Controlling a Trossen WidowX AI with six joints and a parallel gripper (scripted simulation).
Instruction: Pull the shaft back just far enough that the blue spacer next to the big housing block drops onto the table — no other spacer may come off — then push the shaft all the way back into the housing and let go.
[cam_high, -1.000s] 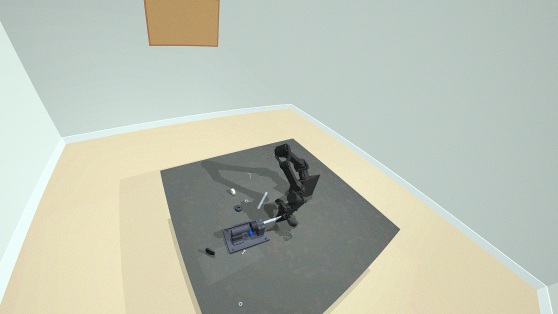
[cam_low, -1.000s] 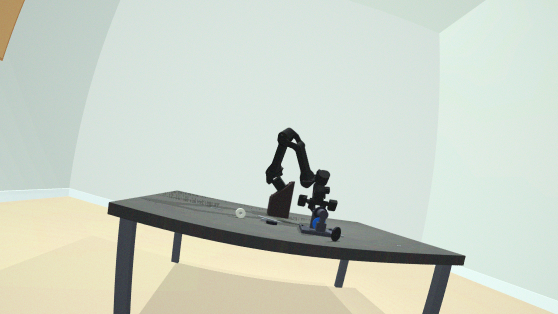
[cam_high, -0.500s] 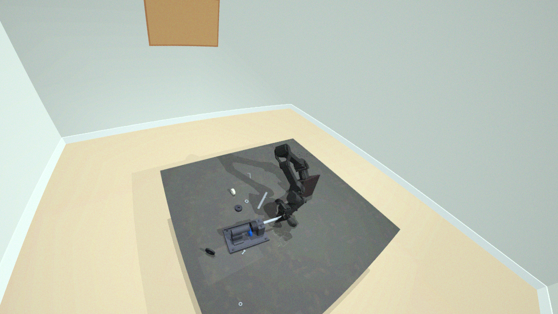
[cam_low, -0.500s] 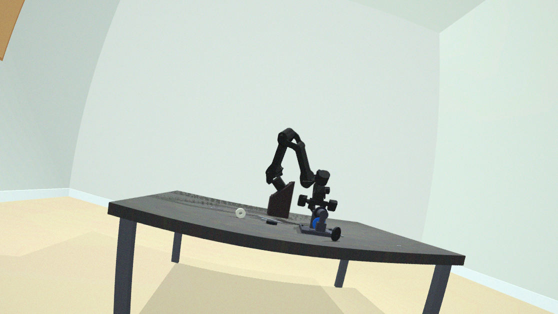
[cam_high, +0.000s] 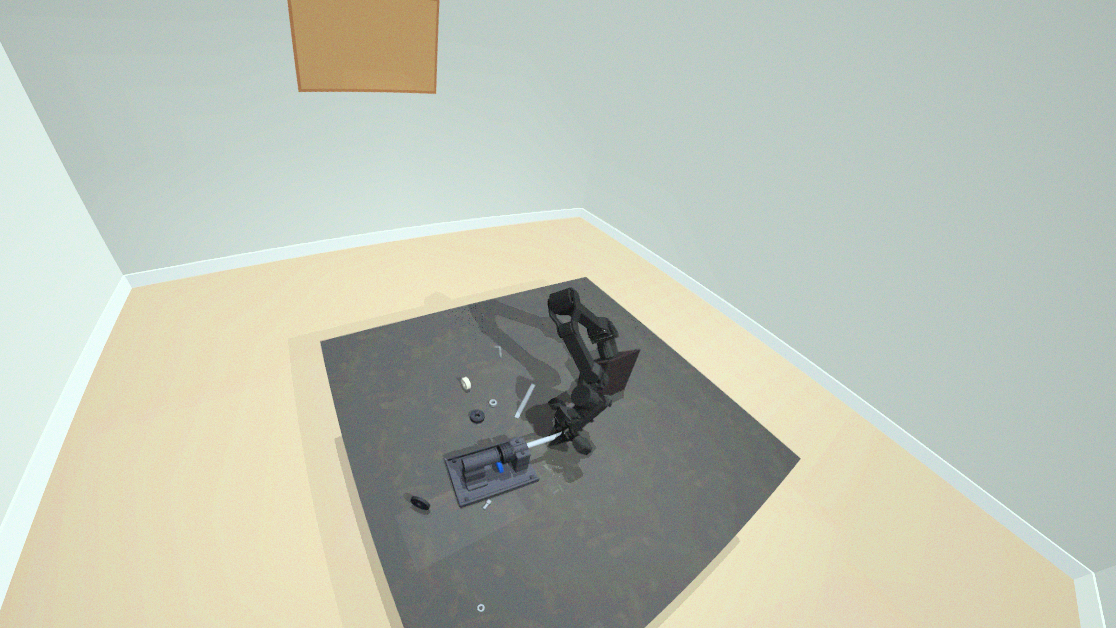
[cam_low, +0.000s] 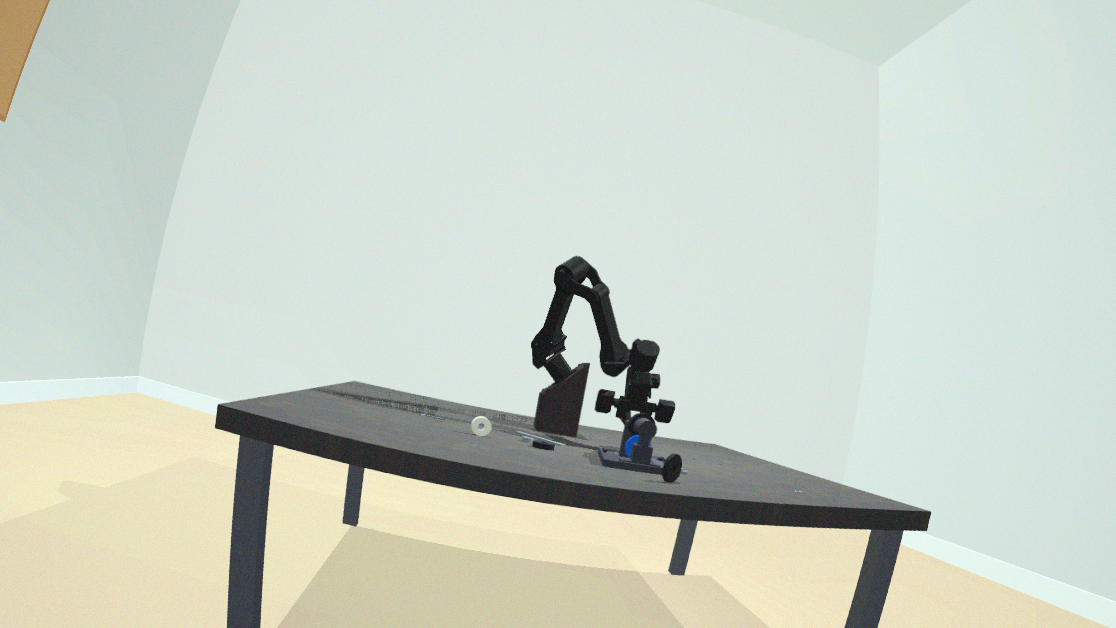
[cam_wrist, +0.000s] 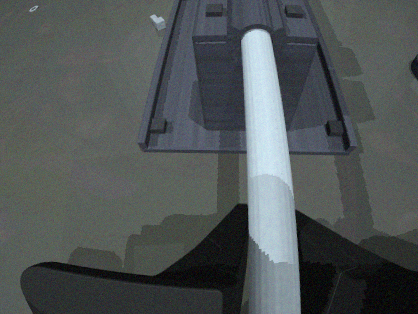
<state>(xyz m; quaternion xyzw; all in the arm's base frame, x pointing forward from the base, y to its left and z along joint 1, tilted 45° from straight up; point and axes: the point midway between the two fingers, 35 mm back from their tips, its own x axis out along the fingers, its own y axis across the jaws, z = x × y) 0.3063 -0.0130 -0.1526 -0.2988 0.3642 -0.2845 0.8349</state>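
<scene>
Now: the shaft 50 mm ahead of my gripper tip, 10 mm to the right of it and 30 mm above it. Round my gripper tip: blue spacer 150 mm ahead, 40 mm to the right, 20 mm below; then white ring 60 mm ahead, 350 mm to the right, 30 mm below; then bolt 230 mm ahead, 30 mm to the left, 50 mm below.
</scene>
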